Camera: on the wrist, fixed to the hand. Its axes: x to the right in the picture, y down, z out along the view.
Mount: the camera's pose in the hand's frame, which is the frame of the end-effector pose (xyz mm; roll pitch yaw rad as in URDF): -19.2 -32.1 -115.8 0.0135 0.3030 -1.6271
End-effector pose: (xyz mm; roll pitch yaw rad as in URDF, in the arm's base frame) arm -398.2 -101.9 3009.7 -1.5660 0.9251 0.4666
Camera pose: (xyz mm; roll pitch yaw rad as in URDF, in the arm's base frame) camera -333.9 -199.3 3044.0 -1.3067 -0.6630 0.0721
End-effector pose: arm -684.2 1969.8 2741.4 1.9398 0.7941 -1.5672
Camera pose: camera -564.6 1975.3 2763.4 -2.0726 0.5343 0.7666
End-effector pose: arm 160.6 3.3 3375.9 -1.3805 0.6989 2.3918
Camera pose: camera 248.5 85.2 3395.6 -1.0012 -0.7862 1.6578
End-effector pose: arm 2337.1 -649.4 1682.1 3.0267 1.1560 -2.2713
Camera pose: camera 2310.9 -750.5 1744.5 -1.9509 -0.1249 -0.8519
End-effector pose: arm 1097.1 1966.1 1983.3 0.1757 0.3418 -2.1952
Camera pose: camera 1121.9 2020.0 1877.0 -0.3743 0.4287 2.2899
